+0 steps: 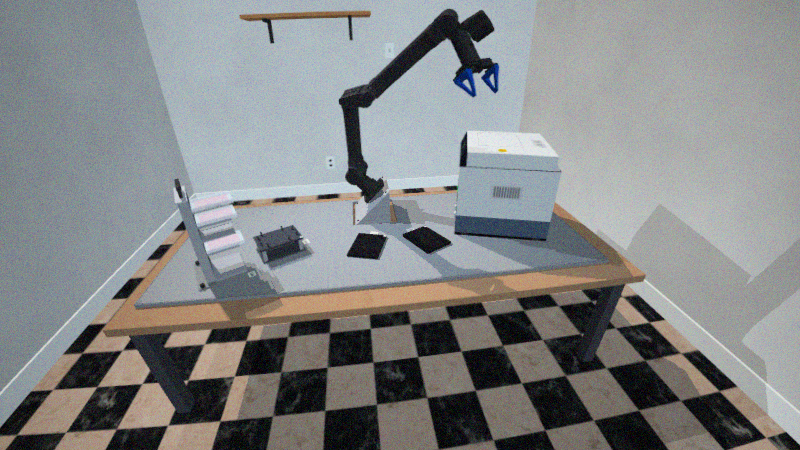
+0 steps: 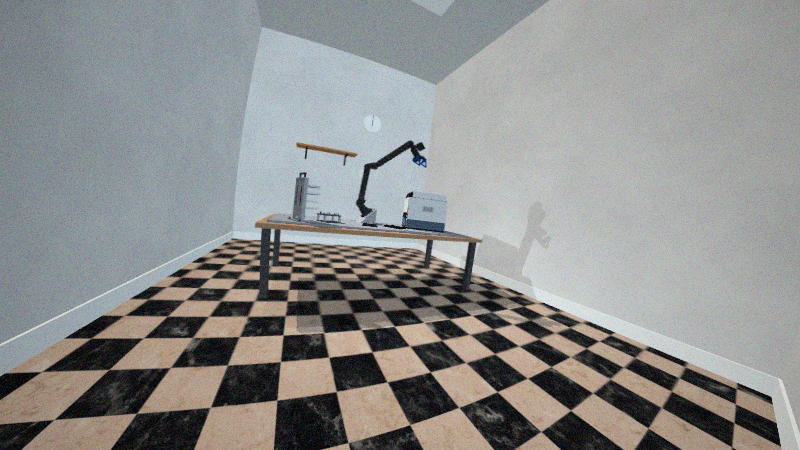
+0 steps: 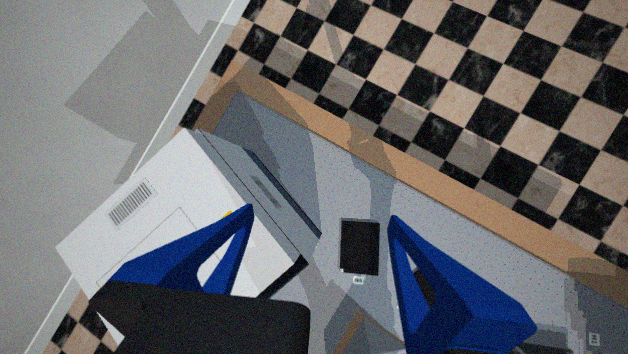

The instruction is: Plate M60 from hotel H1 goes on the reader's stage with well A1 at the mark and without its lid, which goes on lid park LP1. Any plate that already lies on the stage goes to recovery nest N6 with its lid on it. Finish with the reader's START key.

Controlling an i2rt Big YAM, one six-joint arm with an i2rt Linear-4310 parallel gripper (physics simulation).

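Frame: origin at the arm's base, x ahead, y left, z up, level; metres.
Seen in the pictures: gripper, between the fingertips: (image 1: 485, 94) (image 2: 422, 166) (image 3: 319, 215); arm's base, origin of its link: (image 1: 374, 191) (image 2: 366, 213).
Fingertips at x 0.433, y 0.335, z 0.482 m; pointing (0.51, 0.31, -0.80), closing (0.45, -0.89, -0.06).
Observation:
Pixels of each thing's top centre, then the offset from my fingertips to it.
- dark blue reader, centre of its top: (image 3: 168, 257) (image 1: 506, 141) (image 2: 425, 194) 0.246 m back, 0.204 m left, 0.219 m down
- low black rack with pegs, centre of its top: (image 1: 276, 233) (image 2: 329, 212) 0.123 m back, 0.736 m right, 0.497 m down
My gripper (image 1: 485, 92) (image 2: 420, 165) (image 3: 319, 215) is open and empty, high above the table near the reader. The white and dark blue reader (image 1: 507, 204) (image 2: 426, 217) (image 3: 165, 185) stands at the right; its stage and START key cannot be made out. The flat black nest (image 1: 426, 239) (image 3: 360, 247), with a small label reading N6, shows no plate on it. The grey hotel (image 1: 193, 235) (image 2: 300, 195) stands at the left with pink-topped plates on its shelves; which one is M60 cannot be read. Lid park LP1 cannot be identified by its label.
A low black rack with pegs (image 1: 279, 245) (image 2: 328, 216) stands right of the hotel. Another flat black nest (image 1: 366, 246) lies left of N6. The arm's base (image 1: 375, 210) is behind the nests. A wall shelf (image 1: 304, 15) (image 2: 326, 149) hangs behind.

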